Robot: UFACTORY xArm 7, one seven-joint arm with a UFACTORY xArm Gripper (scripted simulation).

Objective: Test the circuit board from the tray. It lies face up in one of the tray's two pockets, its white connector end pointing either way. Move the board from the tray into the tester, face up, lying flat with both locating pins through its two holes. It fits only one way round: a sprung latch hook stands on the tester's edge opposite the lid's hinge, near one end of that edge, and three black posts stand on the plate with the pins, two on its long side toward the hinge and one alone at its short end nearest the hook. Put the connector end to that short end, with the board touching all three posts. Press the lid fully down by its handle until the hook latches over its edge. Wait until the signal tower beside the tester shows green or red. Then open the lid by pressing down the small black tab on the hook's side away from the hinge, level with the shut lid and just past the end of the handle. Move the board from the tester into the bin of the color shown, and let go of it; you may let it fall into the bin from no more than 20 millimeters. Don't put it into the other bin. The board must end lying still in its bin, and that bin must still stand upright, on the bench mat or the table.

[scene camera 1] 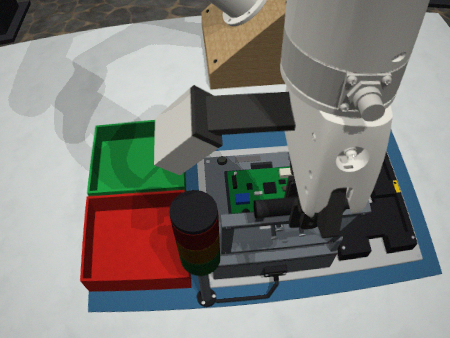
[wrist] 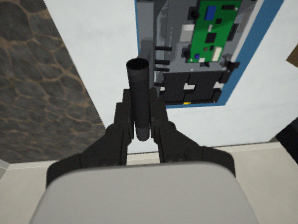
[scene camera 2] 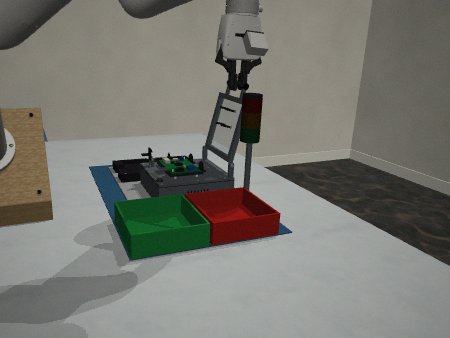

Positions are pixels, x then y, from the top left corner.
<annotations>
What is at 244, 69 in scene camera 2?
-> The gripper.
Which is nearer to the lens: the green bin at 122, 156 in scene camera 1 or the red bin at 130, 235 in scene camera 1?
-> The red bin.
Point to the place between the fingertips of the gripper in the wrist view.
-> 140, 99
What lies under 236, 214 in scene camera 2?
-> A red bin.
</annotations>
